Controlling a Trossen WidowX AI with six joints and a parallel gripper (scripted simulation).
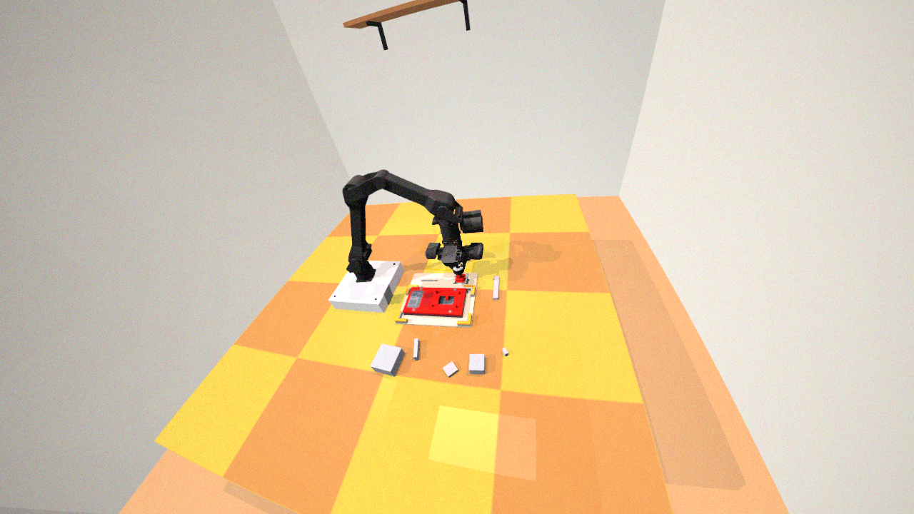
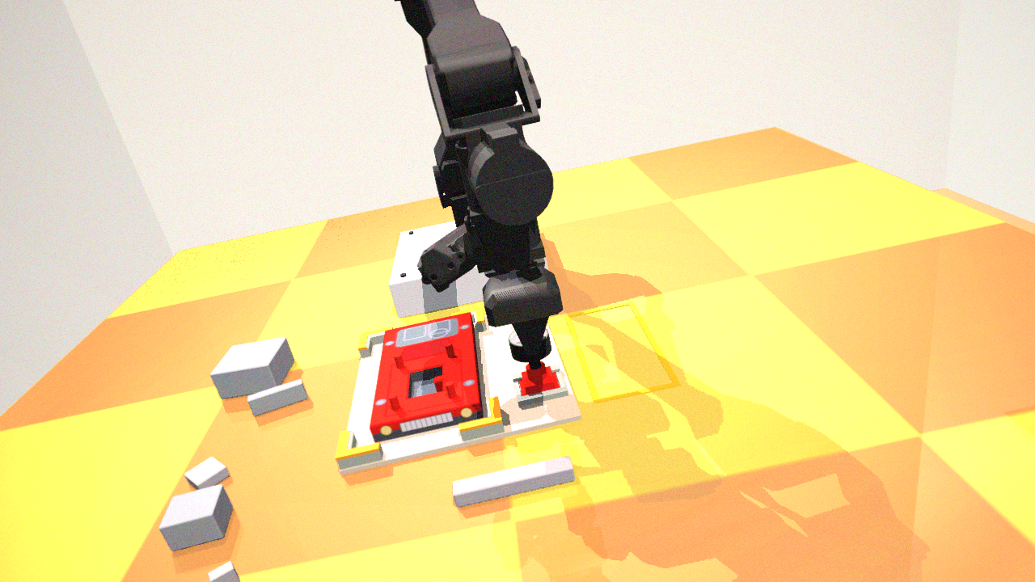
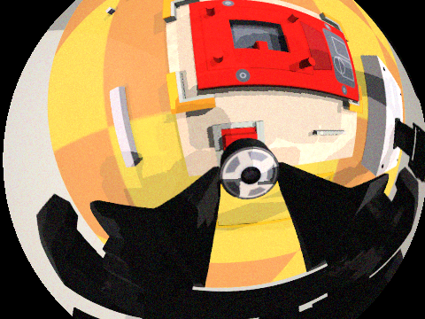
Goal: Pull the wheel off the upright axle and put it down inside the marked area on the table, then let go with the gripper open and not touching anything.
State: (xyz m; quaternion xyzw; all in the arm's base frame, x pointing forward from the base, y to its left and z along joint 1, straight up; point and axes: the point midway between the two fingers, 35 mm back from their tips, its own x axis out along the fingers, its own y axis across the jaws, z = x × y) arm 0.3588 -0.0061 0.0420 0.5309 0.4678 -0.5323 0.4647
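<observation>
My gripper tip is 13 cm short of the long grey bar, 5 cm to the left of it and 5 cm above it.
</observation>
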